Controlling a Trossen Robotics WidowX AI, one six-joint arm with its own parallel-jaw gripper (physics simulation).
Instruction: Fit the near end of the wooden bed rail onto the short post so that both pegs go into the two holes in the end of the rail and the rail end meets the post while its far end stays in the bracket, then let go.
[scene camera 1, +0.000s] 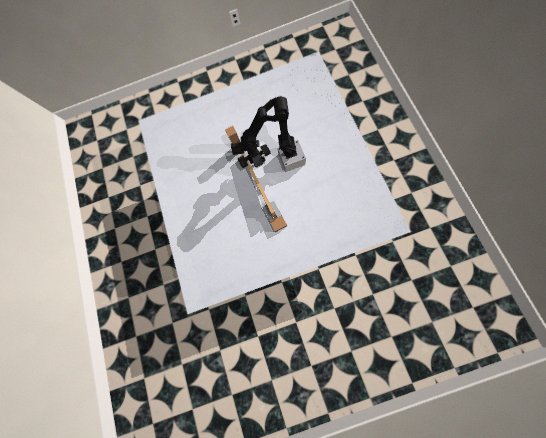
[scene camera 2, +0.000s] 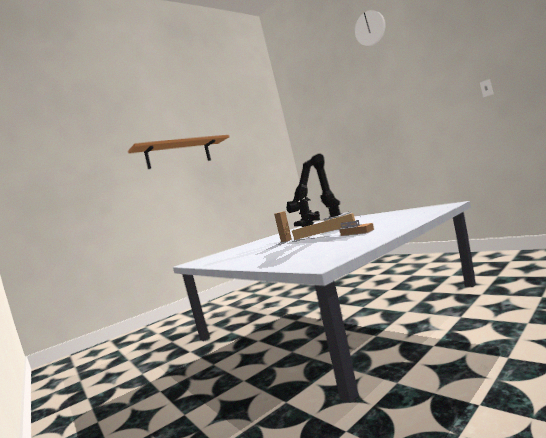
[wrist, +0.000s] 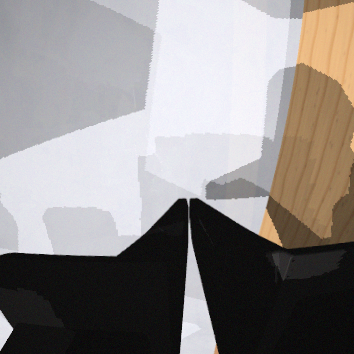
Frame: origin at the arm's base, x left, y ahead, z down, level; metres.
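Seen in the pictures: gripper, between the fingertips: (wrist: 187, 206); arm's base, origin of its link: (scene camera 1: 290, 152) (scene camera 2: 335, 215).
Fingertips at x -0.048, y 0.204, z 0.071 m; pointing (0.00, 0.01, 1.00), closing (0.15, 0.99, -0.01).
Note:
Pixels of each thing's top centre, then the offset from my fingertips to it. "spot": a spot on its surface instead. Level surfaces: height alone.
- short upright post, a spot on its surface: (scene camera 1: 232, 133) spot: dx -0.121, dy +0.069, dz -0.171 m
- metal bracket, a spot on its surface: (scene camera 2: 351, 224) spot: dx +0.346, dy +0.018, dz -0.040 m
- low wooden block, centre of its top: (scene camera 2: 355, 226) (scene camera 1: 274, 215) dx +0.360, dy +0.004, dz -0.027 m
- white table, height of its surface: dz +0.009 m
The wooden bed rail (scene camera 1: 260, 189) (scene camera 2: 322, 229) (wrist: 317, 120) runs from close to the short upright post (scene camera 1: 232, 133) (scene camera 2: 282, 227) to the metal bracket (scene camera 1: 270, 212) (scene camera 2: 350, 224), where its far end sits. In scene view 2 a narrow gap shows between the near rail end and the post. The near end is partly behind the arm in scene view 1; pegs and holes cannot be made out. My gripper (scene camera 2: 301, 223) (wrist: 187, 206) is shut and empty, with its fingertips beside the rail, low near its near end. In the wrist view the rail lies to the right of the fingertips.
The bracket is on a low wooden block (scene camera 1: 278, 223) (scene camera 2: 359, 229) on the white table (scene camera 1: 350, 200) (scene camera 2: 240, 257). The arm's grey base (scene camera 1: 294, 161) stands on the same side of the rail as the gripper. Shadows of the arm cross the table.

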